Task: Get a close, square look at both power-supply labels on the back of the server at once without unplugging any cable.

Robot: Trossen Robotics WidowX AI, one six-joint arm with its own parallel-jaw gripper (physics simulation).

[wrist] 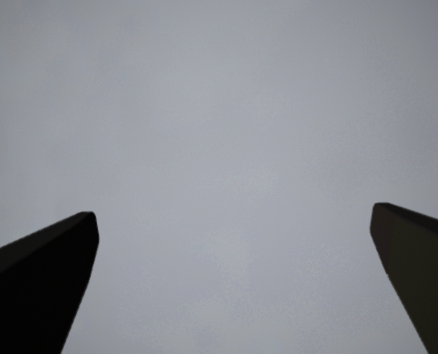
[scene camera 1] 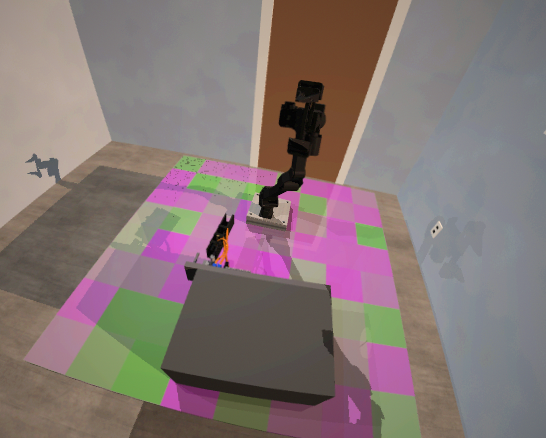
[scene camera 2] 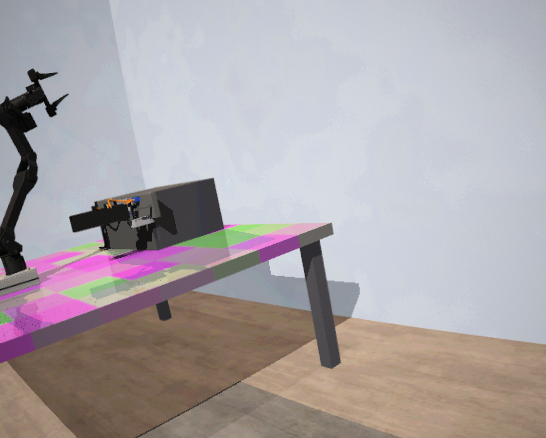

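Seen in the pictures: gripper, fingertip midpoint: [wrist: 235,222] [scene camera 1: 293,120] [scene camera 2: 63,83]; arm's base, origin of the base link: [scene camera 1: 266,213] [scene camera 2: 16,272].
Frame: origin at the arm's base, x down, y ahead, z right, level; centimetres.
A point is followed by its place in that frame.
The server, a large dark grey box [scene camera 1: 255,335] {x -15.9, y 64.7, z -8.6 cm} [scene camera 2: 192,215] {x -3.8, y 64.8, z 13.5 cm}, rests on the table. At its back, which faces the arm's base, a black bar-like part [scene camera 1: 216,244] {x -11.9, y 34.4, z 13.3 cm} [scene camera 2: 90,220] {x -11.5, y 25.1, z 14.9 cm} sticks out to one side, with orange cables [scene camera 1: 226,242] {x -16.4, y 35.9, z 8.8 cm} [scene camera 2: 120,201] {x -15.0, y 39.9, z 8.1 cm} and a blue piece [scene camera 2: 135,199] {x -14.5, y 44.7, z 10.5 cm} beside it. The power-supply labels cannot be made out in any view. My gripper [scene camera 2: 62,84] {x -62.4, y 33.1, z -6.8 cm} [wrist: 235,222] {x -62.4, y 33.1, z -6.8 cm} is open and empty, raised high above the table and well away from the server. In the wrist view a plain pale wall shows between the fingers.
The arm's light base plate [scene camera 1: 280,212] {x 0.6, y -3.8, z -6.9 cm} [scene camera 2: 22,281] {x 2.3, y -0.3, z 9.1 cm} is on the magenta and green checkered table [scene camera 1: 345,270] {x 4.8, y 20.7, z -41.9 cm} [scene camera 2: 235,239] {x 4.8, y 63.4, z 40.1 cm}, behind the server in scene camera 1. A brown door [scene camera 1: 325,60] stands behind the arm. Walls surround the table, one with a white outlet [scene camera 1: 436,229].
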